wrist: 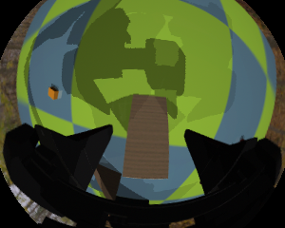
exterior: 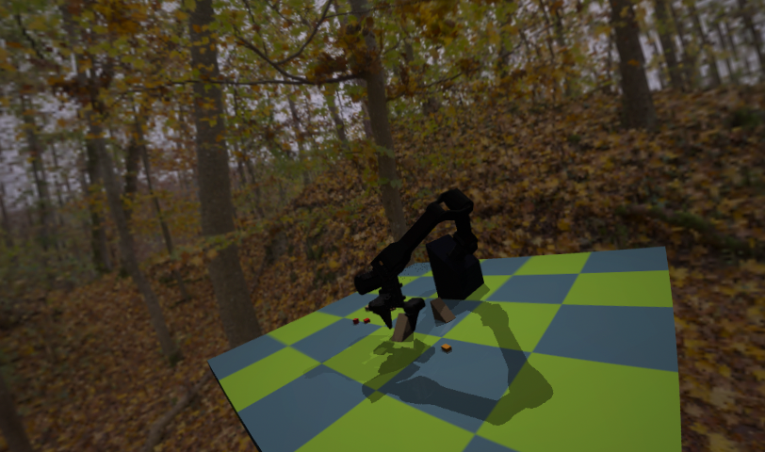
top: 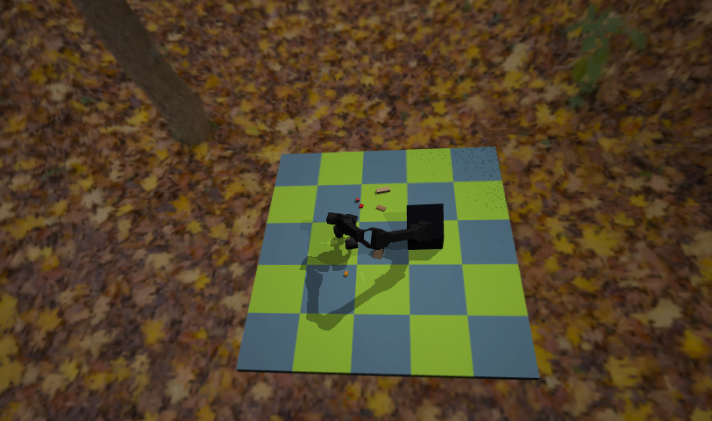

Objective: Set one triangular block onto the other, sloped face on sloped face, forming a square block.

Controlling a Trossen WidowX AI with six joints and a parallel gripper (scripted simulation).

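My gripper tip is now 1 cm past the triangular block. Also, from my gripper tip: small orange cube (1 cm ahead, 18 cm to the left, 1 cm below).
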